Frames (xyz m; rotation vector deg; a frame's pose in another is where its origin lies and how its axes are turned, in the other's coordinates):
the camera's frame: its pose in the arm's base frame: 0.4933 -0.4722 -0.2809 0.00 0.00 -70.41
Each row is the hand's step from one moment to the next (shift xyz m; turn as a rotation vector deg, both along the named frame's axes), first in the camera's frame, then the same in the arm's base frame.
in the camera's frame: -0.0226 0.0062 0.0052 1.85 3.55 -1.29
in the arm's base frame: -0.0017 0.0234 0.0052 3.96 -0.55 -1.29
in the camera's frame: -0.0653 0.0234 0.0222 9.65 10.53 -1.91
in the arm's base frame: 0.0002 0.0694 0.0222 13.16 -5.56 -1.91
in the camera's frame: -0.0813 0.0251 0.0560 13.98 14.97 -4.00
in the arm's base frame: -0.0036 0.0850 0.0560 18.79 -8.15 -4.00
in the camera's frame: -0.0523 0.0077 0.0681 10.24 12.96 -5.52
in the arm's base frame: -0.0103 0.0519 0.0681 15.64 -5.30 -5.52
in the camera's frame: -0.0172 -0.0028 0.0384 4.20 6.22 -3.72
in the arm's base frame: -0.0084 0.0153 0.0384 7.27 -1.87 -3.72
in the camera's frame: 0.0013 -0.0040 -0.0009 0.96 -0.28 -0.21
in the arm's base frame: -0.0033 -0.0026 -0.0009 0.06 -1.00 -0.21
